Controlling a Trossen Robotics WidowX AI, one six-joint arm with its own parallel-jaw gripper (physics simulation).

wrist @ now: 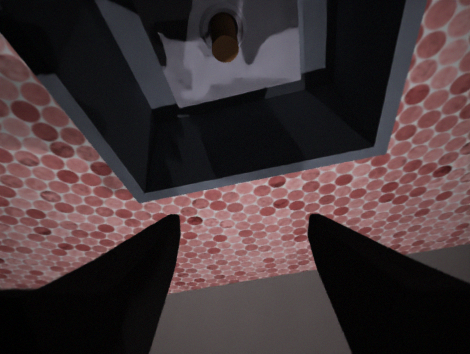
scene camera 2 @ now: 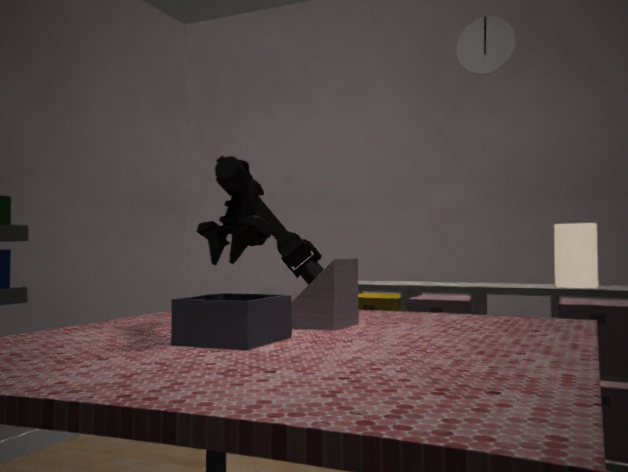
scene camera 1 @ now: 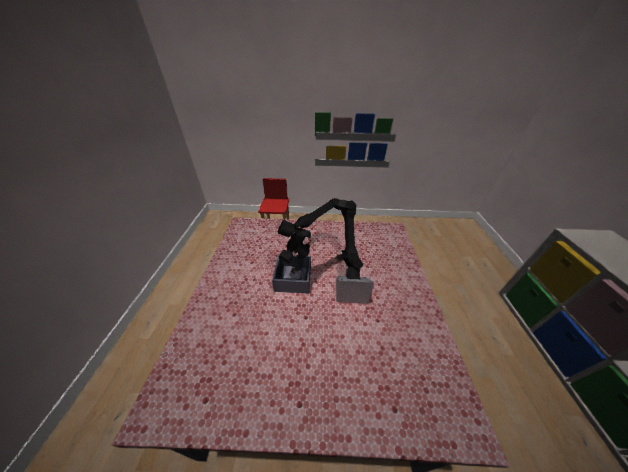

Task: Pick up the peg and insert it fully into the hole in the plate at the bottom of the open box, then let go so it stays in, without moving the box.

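Seen in the pictures: gripper, fingertip midpoint: (wrist: 244, 224) (scene camera 2: 222, 263); arm's base at its link origin: (scene camera 2: 321, 283) (scene camera 1: 353, 278).
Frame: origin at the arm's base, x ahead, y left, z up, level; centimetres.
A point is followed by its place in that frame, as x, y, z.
The open dark grey box (scene camera 1: 291, 286) @(31.6, 5.9, -5.7) (scene camera 2: 210, 322) @(42.4, -2.0, -6.0) (wrist: 265, 171) @(41.6, -1.9, -1.4) stands on the table. The light plate (wrist: 270, 67) @(35.8, -0.7, -5.4) lies at its bottom. The brown peg (wrist: 225, 42) @(32.6, -3.4, -2.4) stands roughly upright in the ringed hole of the plate, its round top end showing; how deep it sits cannot be told. In scene camera 1 the peg is a tiny brown spot, and in scene camera 2 the box walls hide it. My gripper (scene camera 2: 223, 263) @(36.6, -3.6, 6.0) (wrist: 244, 224) @(36.6, -3.6, 6.0) is open and empty. It hangs above the box, with its fingertips apart from the peg and higher than the box rim.
The grey wedge-shaped arm base (scene camera 1: 353, 290) @(-0.2, 7.3, -0.5) (scene camera 2: 335, 299) @(6.5, 7.8, -3.5) stands beside the box on the red-and-pink patterned table top (scene camera 1: 304, 365) @(18.3, 40.7, -11.2) (scene camera 2: 406, 380) @(51.9, 45.2, -11.2). A red chair (scene camera 1: 274, 197), wall shelves (scene camera 1: 355, 137) and a storage unit (scene camera 1: 599, 243) stand beyond the table.
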